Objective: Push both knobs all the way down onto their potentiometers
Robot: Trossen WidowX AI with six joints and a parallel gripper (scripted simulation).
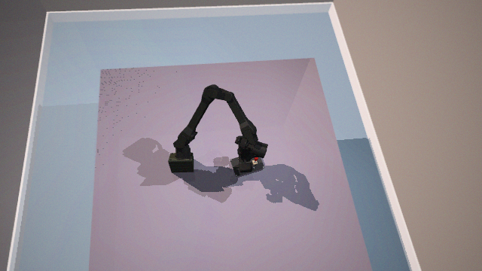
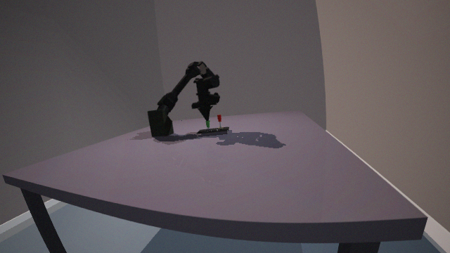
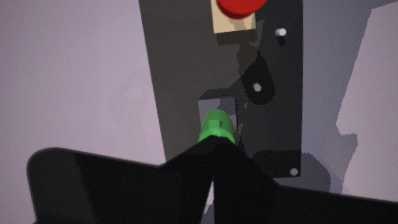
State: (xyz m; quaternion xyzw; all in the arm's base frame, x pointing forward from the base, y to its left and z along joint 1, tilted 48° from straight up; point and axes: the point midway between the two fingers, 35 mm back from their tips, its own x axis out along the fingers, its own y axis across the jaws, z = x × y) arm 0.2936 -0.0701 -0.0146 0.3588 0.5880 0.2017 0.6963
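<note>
The green knob is 2 cm below my gripper tip. From my gripper tip the other things lie so: red knob 7 cm ahead, 1 cm to the right, 1 cm above.
</note>
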